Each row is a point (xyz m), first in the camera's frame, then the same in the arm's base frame.
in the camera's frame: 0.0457 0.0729 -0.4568
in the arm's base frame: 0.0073 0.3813 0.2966
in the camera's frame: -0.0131 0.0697 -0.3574
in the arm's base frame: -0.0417 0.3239 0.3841
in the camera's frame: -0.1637 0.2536 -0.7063
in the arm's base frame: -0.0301 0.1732 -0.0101
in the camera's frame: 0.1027 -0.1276 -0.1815
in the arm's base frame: 0.0441 0.4369 0.6354
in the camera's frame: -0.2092 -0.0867 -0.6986
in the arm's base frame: 0.2587 0.1186 0.1674
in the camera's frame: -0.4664 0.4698 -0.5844
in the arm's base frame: -0.2875 -0.1216 -0.0136
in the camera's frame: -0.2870 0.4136 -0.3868
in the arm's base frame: -0.3326 0.0591 0.1856
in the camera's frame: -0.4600 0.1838 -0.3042
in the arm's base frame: -0.1809 -0.1189 0.3723
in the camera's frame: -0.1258 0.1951 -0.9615
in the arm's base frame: 0.1498 0.2057 -0.2014
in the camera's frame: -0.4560 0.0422 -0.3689
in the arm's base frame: -0.0259 -0.1197 0.3875
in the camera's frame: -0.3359 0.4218 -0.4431
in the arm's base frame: -0.3129 0.0096 0.1328
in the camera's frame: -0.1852 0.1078 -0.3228
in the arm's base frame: -0.0973 0.1534 0.3947
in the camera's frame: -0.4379 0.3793 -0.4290
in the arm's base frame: -0.2865 -0.0933 0.1662
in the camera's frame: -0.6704 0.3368 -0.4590
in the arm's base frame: -0.2419 -0.3273 0.1614
